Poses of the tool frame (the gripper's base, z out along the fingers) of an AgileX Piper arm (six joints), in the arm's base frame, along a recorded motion.
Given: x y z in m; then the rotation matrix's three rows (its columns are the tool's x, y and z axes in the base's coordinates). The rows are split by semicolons.
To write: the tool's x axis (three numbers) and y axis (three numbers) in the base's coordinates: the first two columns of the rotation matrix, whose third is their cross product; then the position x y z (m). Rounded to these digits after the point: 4 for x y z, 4 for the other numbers.
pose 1, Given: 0.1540 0.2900 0.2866; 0.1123 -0.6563 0.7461; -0.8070 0.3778 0.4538; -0.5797 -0.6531 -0.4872
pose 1, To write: 0.1123 -0.8070 -0.5797 -0.6563 0.3778 -0.6531 0.1540 0.2900 0.2866
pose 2, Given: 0.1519 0.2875 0.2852; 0.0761 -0.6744 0.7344; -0.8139 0.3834 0.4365; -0.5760 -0.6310 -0.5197
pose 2, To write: 0.0761 -0.8139 -0.5760 -0.6744 0.3834 -0.6310 0.1519 0.2875 0.2852
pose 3, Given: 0.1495 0.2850 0.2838; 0.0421 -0.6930 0.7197; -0.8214 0.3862 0.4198; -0.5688 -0.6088 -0.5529
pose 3, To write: 0.0421 -0.8214 -0.5688 -0.6930 0.3862 -0.6088 0.1495 0.2850 0.2838
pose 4, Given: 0.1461 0.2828 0.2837; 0.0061 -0.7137 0.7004; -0.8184 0.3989 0.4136; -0.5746 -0.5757 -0.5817
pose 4, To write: 0.0061 -0.8184 -0.5746 -0.7137 0.3989 -0.5757 0.1461 0.2828 0.2837
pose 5, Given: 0.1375 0.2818 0.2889; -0.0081 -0.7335 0.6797; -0.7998 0.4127 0.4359; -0.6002 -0.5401 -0.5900
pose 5, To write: -0.0081 -0.7998 -0.6002 -0.7335 0.4127 -0.5401 0.1375 0.2818 0.2889
